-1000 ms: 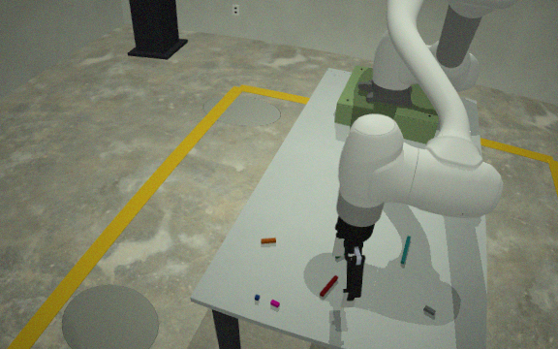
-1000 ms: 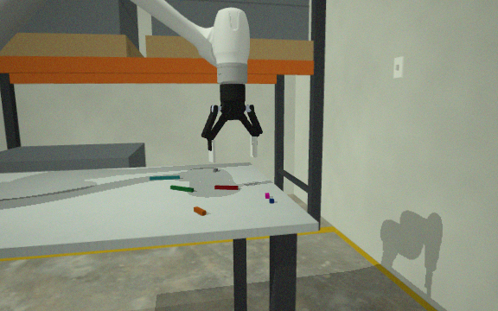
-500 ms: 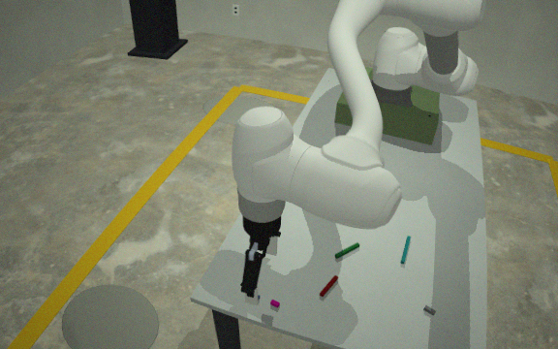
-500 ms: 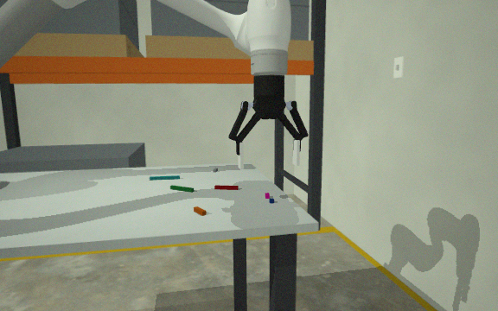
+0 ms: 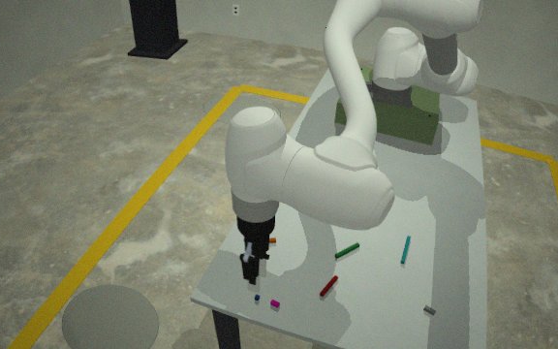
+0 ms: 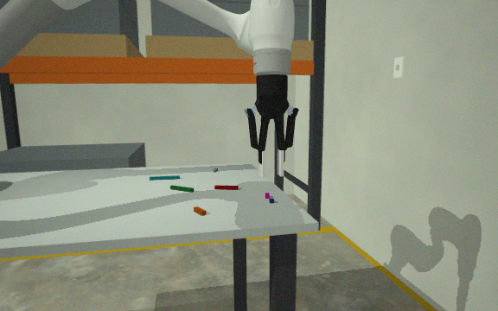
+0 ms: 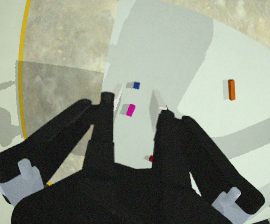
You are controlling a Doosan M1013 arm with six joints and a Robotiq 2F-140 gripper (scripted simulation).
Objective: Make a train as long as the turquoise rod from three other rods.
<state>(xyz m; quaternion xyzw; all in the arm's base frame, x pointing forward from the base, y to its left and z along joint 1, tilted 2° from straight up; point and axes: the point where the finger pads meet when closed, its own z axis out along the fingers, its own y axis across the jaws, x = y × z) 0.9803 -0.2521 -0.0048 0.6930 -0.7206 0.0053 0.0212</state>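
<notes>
My hand is 10 cm above the blue rod. From my hand the other things lie so: orange rod (19 cm behind, 2 cm to the right, 10 cm below); red rod (8 cm behind, 16 cm to the left, 10 cm below); magenta rod (5 cm to the left, 10 cm below).
</notes>
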